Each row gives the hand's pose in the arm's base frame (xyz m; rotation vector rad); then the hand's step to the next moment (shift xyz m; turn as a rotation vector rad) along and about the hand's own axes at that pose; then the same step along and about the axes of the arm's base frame.
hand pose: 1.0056 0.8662 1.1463 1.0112 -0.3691 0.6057
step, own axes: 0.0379 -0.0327 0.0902 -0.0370 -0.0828 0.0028
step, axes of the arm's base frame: 0.0489 -0.0800 0.0431 0.0231 -0.0457 -0.0749
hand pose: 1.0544 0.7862 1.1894 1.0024 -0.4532 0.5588
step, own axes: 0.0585 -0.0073 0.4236 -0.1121 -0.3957 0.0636
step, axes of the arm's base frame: 0.0073 -0.3617 0.2281 0.1552 -0.2479 -0.2960
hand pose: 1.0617 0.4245 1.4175 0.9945 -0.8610 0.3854
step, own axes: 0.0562 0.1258 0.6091 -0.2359 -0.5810 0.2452
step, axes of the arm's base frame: -0.3211 -0.4596 0.2751 0.1150 -0.4871 -0.4504
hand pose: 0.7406 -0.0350 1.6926 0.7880 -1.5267 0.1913
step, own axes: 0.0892 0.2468 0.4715 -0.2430 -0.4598 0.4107
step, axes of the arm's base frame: -0.5182 -0.1134 0.0987 -0.0900 -0.4874 -0.4399
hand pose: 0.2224 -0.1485 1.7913 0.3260 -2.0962 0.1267
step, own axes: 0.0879 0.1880 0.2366 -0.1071 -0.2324 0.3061
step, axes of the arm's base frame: -0.2912 0.1123 -0.0407 -0.1344 -0.2709 -0.2602
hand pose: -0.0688 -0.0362 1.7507 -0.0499 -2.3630 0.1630
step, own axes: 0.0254 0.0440 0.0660 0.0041 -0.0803 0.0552
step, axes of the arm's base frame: -0.0648 0.0389 -0.0349 -0.0405 -0.0849 -0.0256
